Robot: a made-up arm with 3 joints. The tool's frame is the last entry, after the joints.
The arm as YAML. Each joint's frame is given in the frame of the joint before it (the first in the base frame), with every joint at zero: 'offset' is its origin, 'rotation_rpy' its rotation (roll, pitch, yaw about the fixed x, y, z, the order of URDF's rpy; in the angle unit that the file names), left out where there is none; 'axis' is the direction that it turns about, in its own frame. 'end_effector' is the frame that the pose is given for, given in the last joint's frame.
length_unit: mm
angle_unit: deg
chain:
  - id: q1
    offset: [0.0, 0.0, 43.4]
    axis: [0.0, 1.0, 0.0]
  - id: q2
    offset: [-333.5, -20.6, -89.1]
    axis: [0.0, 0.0, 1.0]
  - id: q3
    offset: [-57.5, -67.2, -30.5]
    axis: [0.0, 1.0, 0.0]
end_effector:
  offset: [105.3, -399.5, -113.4]
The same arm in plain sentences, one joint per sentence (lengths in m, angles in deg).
The arm has three revolute joints in a row. What follows holds with every joint at zero, and every direction is one of the base frame's.
Joint 1 lies 0.0434 m along +z from the base frame's origin and turns about +y.
Joint 2 lies 0.3335 m along -x and 0.0206 m along -y and 0.0891 m along -z from joint 1 and turns about +z.
Joint 3 lies 0.0575 m along -x and 0.0672 m along -y and 0.0305 m along -z from joint 2 and turns about +y.
The tool frame, which is the frame that the pose is given for, lies 0.1053 m along +x and 0.3995 m along -y and 0.1134 m along -z from joint 3; its axes are parallel to the base frame's.

